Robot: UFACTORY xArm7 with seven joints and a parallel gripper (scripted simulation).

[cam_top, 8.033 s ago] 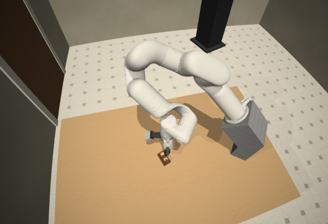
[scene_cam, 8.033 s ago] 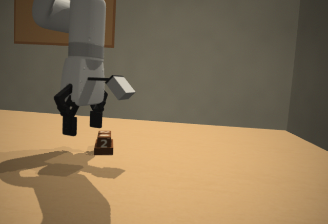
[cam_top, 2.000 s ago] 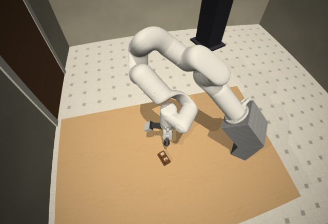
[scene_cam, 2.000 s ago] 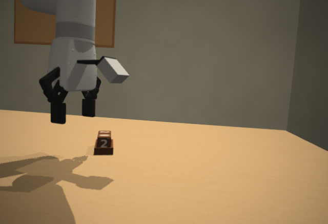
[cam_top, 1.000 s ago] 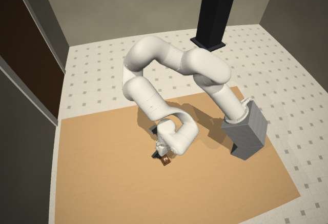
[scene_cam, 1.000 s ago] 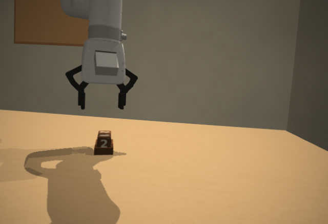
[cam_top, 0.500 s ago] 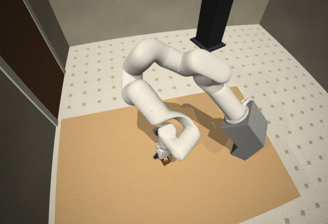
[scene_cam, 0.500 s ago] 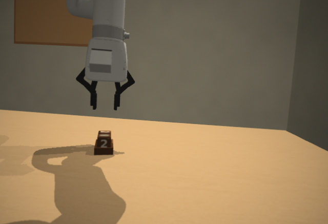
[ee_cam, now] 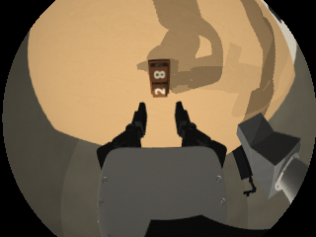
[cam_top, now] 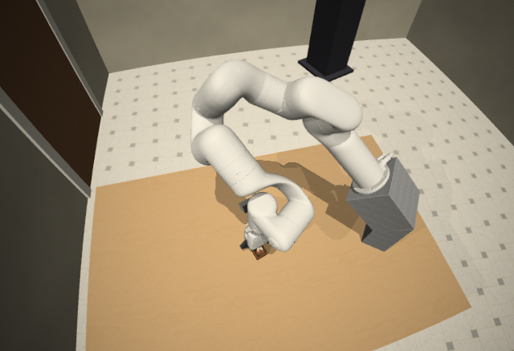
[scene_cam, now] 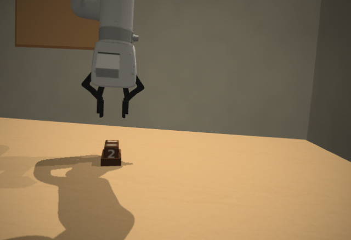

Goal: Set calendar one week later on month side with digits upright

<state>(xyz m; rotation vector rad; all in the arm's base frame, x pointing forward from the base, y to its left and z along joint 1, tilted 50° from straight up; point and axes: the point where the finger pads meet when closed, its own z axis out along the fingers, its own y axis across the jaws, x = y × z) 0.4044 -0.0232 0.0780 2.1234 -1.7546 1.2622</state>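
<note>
The brown tray is 11 cm below my hand and 2 cm to the right of it.
</note>
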